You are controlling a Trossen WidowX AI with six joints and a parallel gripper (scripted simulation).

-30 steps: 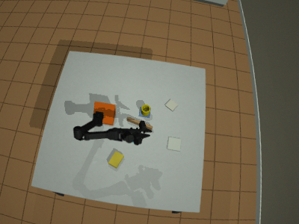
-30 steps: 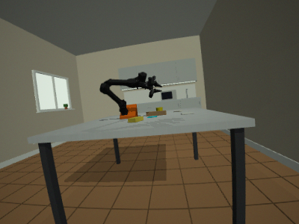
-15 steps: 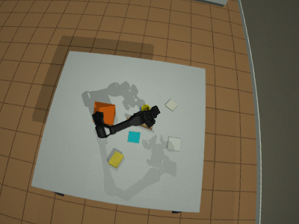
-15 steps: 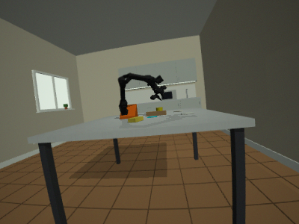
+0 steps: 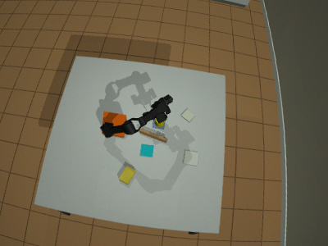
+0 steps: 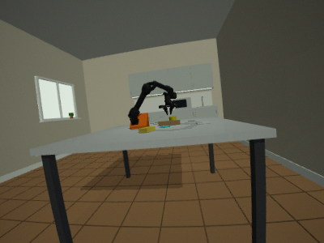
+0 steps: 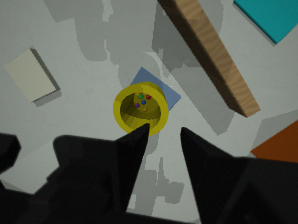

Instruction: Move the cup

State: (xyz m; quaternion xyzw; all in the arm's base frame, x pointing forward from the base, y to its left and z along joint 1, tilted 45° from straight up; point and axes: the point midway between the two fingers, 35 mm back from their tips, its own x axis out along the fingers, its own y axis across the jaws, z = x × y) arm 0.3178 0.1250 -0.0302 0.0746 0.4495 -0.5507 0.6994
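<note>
The yellow cup lies 60 mm below my gripper tip, 30 mm ahead of it and 10 mm to the left of it. Round my gripper tip: wooden bar (100 mm to the right, 80 mm below); then blue pad (100 mm below, 30 mm ahead, 10 mm to the left); then teal pad (210 mm to the right, 100 mm below, 20 mm behind).
</note>
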